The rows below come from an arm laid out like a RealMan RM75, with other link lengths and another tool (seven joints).
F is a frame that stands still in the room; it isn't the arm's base.
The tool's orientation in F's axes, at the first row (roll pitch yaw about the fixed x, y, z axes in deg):
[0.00 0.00 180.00]
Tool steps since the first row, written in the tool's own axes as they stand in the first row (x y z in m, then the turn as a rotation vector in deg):
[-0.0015 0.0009 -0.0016 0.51 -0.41 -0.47]
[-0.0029 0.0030 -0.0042 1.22 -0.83 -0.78]
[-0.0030 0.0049 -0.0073 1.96 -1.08 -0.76]
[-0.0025 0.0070 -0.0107 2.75 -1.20 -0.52]
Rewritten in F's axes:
[0.0015 -0.0009 -0.0016 -0.51 0.41 -0.47]
[0.0029 -0.0030 -0.0042 -1.22 0.83 -0.78]
[0.0030 -0.0049 -0.0073 -1.96 1.08 -0.76]
[0.0025 -0.0070 -0.0107 -2.75 1.20 -0.52]

